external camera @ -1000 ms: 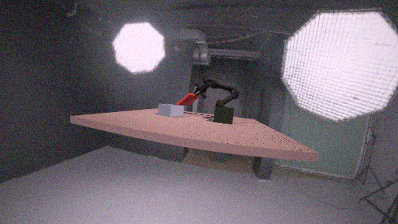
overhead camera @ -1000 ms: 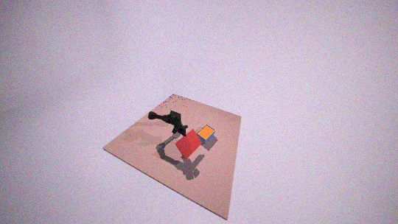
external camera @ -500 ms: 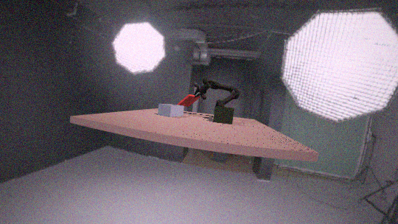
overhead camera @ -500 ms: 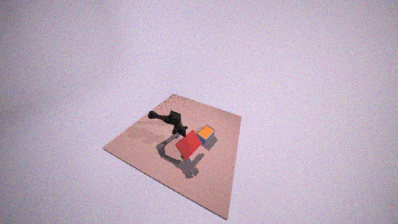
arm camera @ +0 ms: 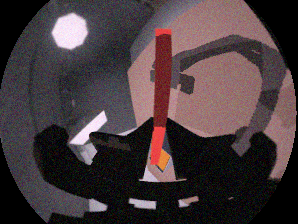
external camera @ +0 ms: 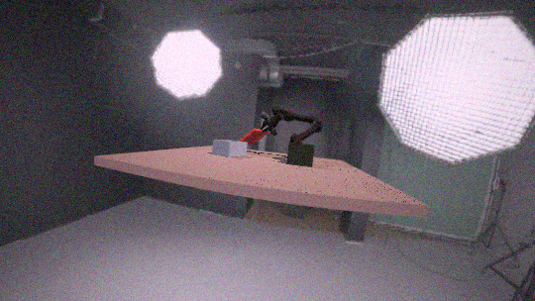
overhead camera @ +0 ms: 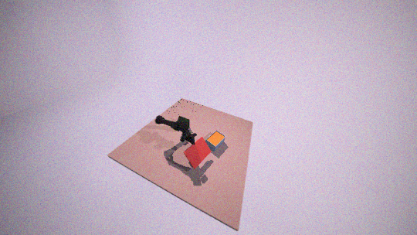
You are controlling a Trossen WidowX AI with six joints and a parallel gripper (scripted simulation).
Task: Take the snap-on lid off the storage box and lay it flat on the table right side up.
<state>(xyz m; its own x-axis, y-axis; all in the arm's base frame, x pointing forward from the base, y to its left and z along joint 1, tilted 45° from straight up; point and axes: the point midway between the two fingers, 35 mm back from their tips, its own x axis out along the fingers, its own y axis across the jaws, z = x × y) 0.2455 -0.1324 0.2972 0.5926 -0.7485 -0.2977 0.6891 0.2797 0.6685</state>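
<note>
Now: the red lid 6 cm ahead of my gripper tip, 2 cm to the right of it and 5 cm below it. The rest, counted from my gripper tip: grey storage box 18 cm ahead, 24 cm to the left, 14 cm below.
</note>
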